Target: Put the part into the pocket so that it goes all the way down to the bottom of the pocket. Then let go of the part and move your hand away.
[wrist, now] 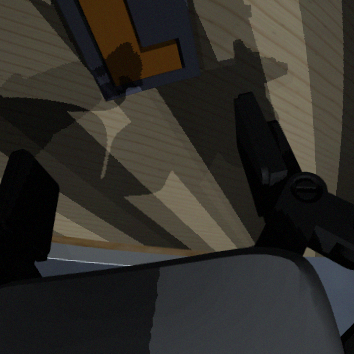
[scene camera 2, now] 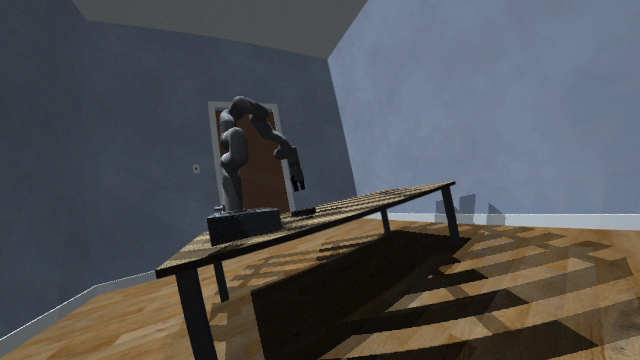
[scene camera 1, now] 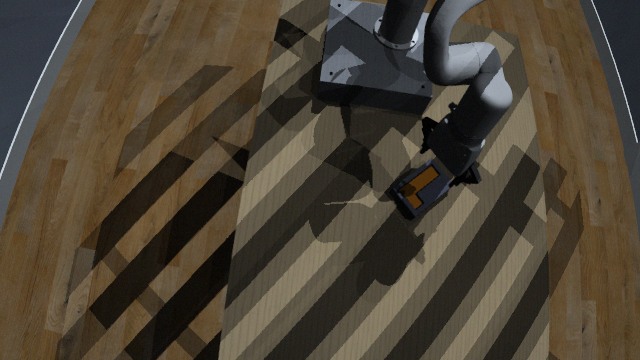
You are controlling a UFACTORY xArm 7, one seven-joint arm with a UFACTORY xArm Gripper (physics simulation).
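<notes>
A dark blue-grey block with an L-shaped pocket lies on the table. An orange L-shaped part shows inside the pocket outline, with thin dark edges along some sides; how deep it sits cannot be told. A shadow falls across the corner of the L. My gripper is wide open, with nothing between its fingers. It hangs above the table beside one end of the block, clear of it. The block's far end is cut off in the wrist view.
The arm's base box stands on the wooden table, behind the block in scene camera 1. Striped shadows cross the table and the floor. A door is behind the arm in scene camera 2.
</notes>
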